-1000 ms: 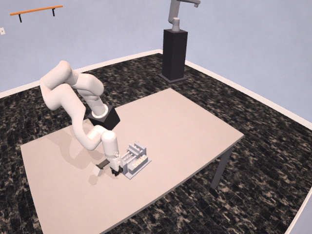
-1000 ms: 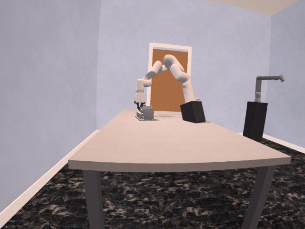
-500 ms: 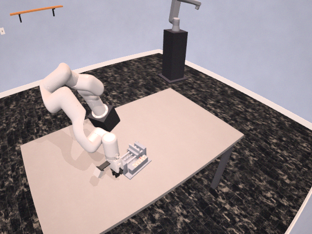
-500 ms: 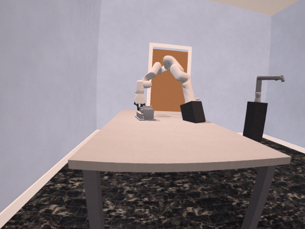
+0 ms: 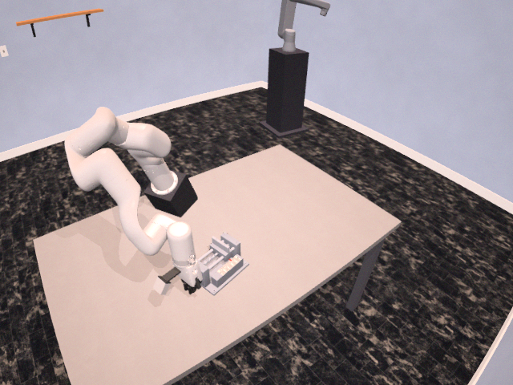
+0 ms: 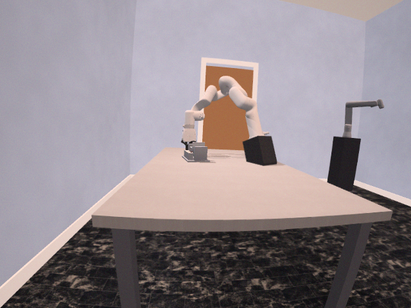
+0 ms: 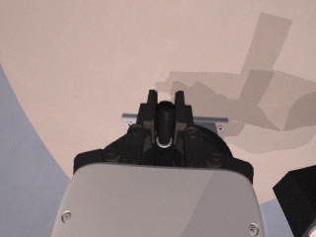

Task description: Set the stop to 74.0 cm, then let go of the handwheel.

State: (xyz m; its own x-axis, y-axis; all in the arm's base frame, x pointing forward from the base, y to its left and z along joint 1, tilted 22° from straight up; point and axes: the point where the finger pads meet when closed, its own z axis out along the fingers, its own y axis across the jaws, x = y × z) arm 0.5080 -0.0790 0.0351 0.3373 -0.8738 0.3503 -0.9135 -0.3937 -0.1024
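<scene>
Right now my hand is 2 cm to the right of the black handwheel and 1 cm past it. Round my hand: handwheel knob 1 cm to the left; sliding stop block 17 cm to the left, 8 cm behind, 3 cm above.
</scene>
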